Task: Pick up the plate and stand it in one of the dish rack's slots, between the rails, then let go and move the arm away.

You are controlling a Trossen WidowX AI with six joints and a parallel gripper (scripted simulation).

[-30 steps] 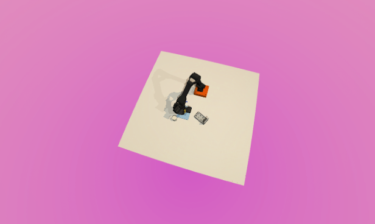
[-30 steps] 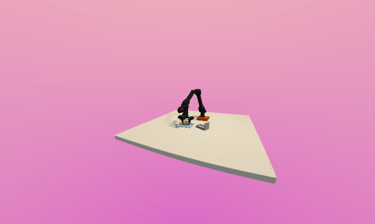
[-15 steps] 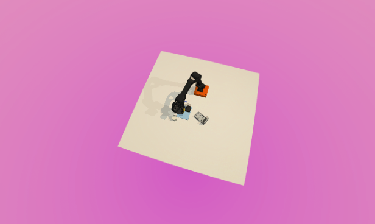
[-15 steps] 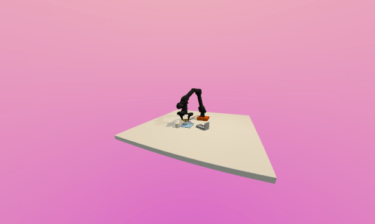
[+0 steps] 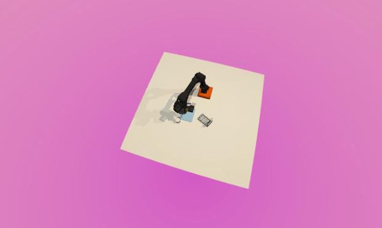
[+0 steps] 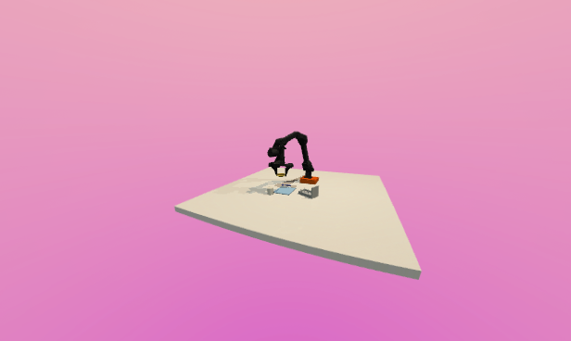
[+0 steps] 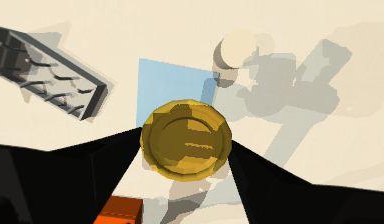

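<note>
The grey dish rack lies 2 cm ahead of my gripper tip, 22 cm to the left of it and 10 cm below it. Round my gripper tip: yellow plate: 1 cm above; cream cup: 9 cm ahead, 5 cm to the right, 9 cm below; light blue mat: 1 cm behind, 3 cm to the left, 12 cm below.
</note>
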